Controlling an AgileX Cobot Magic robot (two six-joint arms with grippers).
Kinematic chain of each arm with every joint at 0, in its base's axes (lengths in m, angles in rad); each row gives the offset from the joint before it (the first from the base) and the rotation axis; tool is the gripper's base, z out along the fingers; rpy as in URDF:
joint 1: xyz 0 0 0.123 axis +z
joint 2: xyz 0 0 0 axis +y
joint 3: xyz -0.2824 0 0.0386 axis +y
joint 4: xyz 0.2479 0 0.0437 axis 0.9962 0 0.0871
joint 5: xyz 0 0 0 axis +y
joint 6: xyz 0.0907 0 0.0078 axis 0.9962 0 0.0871
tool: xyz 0 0 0 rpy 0 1.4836 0
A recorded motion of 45 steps. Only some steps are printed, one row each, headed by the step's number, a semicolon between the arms.
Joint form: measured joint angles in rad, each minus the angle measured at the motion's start. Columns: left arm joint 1, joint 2, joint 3, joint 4, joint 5, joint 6; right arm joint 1, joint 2, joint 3, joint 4, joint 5, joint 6.
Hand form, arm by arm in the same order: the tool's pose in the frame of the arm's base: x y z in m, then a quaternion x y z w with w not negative. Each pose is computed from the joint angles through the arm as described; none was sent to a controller.
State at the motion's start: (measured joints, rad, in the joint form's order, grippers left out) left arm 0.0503 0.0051 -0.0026 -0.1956 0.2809 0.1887; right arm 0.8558 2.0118 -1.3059 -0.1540 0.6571 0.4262
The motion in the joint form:
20: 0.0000 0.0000 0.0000 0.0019 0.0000 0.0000; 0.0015 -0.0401 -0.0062 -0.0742 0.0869 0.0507
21: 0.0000 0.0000 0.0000 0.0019 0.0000 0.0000; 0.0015 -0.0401 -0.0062 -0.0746 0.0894 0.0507
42: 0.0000 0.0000 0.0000 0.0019 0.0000 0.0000; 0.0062 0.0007 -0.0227 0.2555 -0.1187 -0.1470
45: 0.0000 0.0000 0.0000 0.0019 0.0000 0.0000; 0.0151 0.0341 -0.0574 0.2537 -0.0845 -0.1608
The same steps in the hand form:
20: 0.0552 -0.0021 0.1887 -0.00148 0.77129 -0.00382 0.63647; 0.2672 0.2873 0.1638 -0.25830 0.95384 0.00954 0.15290
21: 0.0552 -0.0021 0.1887 -0.00148 0.77129 -0.00382 0.63647; 0.2671 0.2871 0.1637 -0.25834 0.95397 0.00859 0.15209
42: 0.0552 -0.0021 0.1887 -0.00148 0.77129 -0.00382 0.63647; 0.2658 0.3172 0.1567 -0.24480 0.94460 0.14589 0.16285
45: 0.0552 -0.0021 0.1887 -0.00148 0.77129 -0.00382 0.63647; 0.2662 0.3238 0.1504 -0.25774 0.94469 0.13686 0.14966

